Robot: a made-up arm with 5 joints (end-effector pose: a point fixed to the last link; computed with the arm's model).
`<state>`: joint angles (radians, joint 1 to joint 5).
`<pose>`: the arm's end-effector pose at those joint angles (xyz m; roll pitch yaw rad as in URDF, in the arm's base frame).
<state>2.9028 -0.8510 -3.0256 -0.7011 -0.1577</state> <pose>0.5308 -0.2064 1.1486 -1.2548 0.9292 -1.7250</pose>
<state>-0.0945 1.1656 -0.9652 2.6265 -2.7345</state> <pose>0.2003 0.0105 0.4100 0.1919 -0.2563 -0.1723</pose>
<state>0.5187 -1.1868 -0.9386 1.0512 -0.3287</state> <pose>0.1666 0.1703 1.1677 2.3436 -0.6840 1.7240</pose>
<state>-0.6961 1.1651 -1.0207 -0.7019 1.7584</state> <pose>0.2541 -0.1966 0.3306 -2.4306 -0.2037 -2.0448</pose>
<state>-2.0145 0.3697 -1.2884 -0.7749 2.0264</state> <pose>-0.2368 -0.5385 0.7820 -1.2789 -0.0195 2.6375</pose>
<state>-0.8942 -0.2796 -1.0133 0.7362 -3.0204</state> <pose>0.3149 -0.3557 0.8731 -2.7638 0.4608 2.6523</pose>
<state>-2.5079 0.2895 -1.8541 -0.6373 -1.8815</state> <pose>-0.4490 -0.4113 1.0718 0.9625 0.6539 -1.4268</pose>
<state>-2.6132 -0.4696 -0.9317 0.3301 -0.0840</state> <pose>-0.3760 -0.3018 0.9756 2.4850 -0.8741 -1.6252</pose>
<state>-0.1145 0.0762 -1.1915 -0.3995 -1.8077</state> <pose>0.5580 -0.0083 0.8452 1.8627 0.7123 1.5811</pose>
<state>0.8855 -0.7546 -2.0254 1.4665 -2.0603</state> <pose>-0.0311 0.0465 1.3646 2.2416 0.8992 2.8970</pose>
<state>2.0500 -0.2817 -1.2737 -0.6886 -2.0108</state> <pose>-0.2710 0.3850 1.0800 0.8454 0.7181 2.9783</pose>
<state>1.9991 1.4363 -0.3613 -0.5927 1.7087</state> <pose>0.0212 -0.1062 0.3958 2.8549 0.1057 0.7617</pose>
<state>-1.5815 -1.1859 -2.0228 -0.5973 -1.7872</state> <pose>0.0648 0.3273 1.3356 -0.3606 -0.3584 -0.6267</pose>
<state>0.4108 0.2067 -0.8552 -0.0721 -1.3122</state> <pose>0.4045 0.2486 0.6174 2.6060 0.1032 2.1886</pose>
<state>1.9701 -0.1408 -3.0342 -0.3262 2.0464</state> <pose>0.0388 -0.1455 1.4626 0.5280 0.0562 0.4132</pose>
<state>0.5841 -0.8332 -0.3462 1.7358 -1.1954</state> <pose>0.2096 0.2207 0.7497 -2.4175 -0.1053 2.2155</pose>
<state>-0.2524 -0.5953 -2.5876 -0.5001 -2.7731</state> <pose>-0.2085 0.0828 1.4406 0.2339 -0.4801 -0.3807</pose>
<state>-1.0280 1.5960 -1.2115 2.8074 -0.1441</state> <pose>0.1060 -0.0566 0.3302 0.1973 0.0167 1.4882</pose>
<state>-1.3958 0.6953 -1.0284 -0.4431 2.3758</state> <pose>0.0938 -0.4610 0.4814 -2.2321 0.1817 3.0426</pose>
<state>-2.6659 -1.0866 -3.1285 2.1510 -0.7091</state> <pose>0.5418 0.1893 1.0756 1.1976 -0.3030 -0.8564</pose>
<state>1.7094 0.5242 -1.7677 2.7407 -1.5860</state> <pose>-0.1447 0.5246 0.8417 -1.4555 -0.5001 -3.0284</pose>
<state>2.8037 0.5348 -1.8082 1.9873 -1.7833</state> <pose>-0.5668 0.1239 0.8211 -2.3708 -0.4803 -1.3823</pose>
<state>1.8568 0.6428 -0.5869 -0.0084 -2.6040</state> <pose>-0.1043 0.1964 0.3981 -2.9712 -0.1049 -1.3402</pose>
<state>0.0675 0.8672 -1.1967 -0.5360 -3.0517</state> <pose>0.4700 0.0530 0.4403 -2.5731 0.7276 -2.5373</pose>
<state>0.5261 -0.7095 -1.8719 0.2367 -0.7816</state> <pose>0.0279 0.0967 1.4211 0.9328 -0.1764 2.3556</pose>
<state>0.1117 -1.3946 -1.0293 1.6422 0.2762</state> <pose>0.1125 0.0632 1.1975 3.0969 -0.8172 0.4151</pose>
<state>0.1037 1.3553 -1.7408 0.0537 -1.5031</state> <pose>0.5085 0.1156 0.3323 3.0057 0.0768 2.0863</pose>
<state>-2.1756 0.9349 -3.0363 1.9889 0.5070</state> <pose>-0.3197 -0.5556 1.1082 -2.9710 -0.1700 -2.2005</pose>
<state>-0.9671 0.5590 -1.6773 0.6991 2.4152</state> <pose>0.3781 -0.5310 0.7560 -2.5816 0.0915 -2.8931</pose>
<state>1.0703 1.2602 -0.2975 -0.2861 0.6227</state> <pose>-0.0794 -0.0500 0.3864 -3.0810 0.6116 0.8990</pose>
